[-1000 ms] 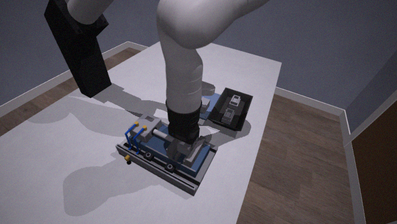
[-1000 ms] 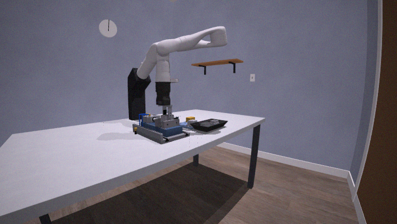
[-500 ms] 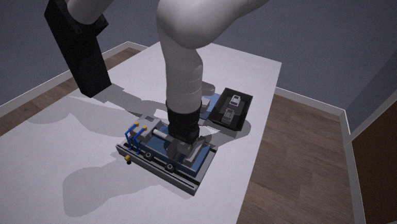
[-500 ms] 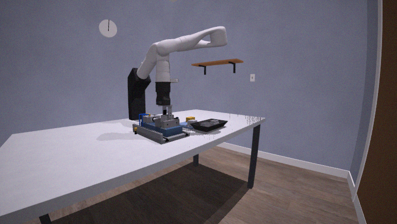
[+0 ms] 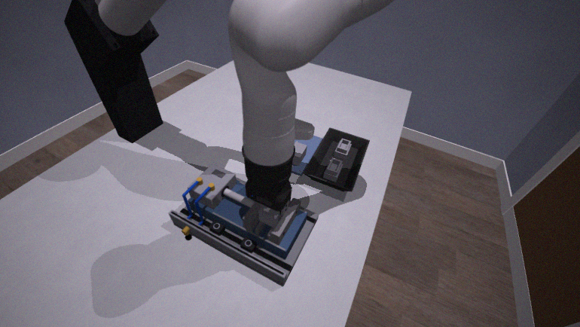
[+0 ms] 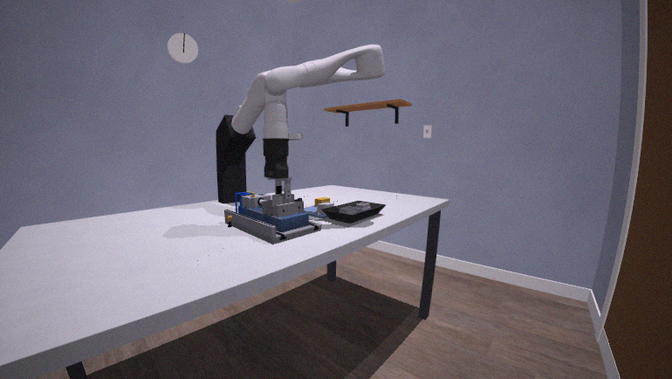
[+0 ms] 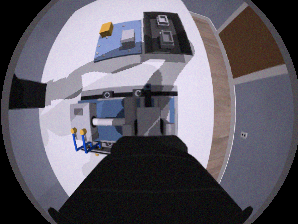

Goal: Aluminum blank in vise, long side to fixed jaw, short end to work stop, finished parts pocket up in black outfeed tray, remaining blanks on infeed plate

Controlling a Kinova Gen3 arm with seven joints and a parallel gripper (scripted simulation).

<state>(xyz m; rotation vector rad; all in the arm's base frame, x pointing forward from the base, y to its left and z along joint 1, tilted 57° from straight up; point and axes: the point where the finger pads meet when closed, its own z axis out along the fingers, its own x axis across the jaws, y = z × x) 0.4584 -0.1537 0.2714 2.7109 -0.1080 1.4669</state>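
My hand is 3 cm short of the fixed jaw and 5 cm above it. From my hand the other things lie so: black outfeed tray: 10 cm ahead, 29 cm to the left, 12 cm below; vise: 7 cm behind, 1 cm to the left, 9 cm below; gray aluminum blank: 2 cm behind, 26 cm to the left, 10 cm below.
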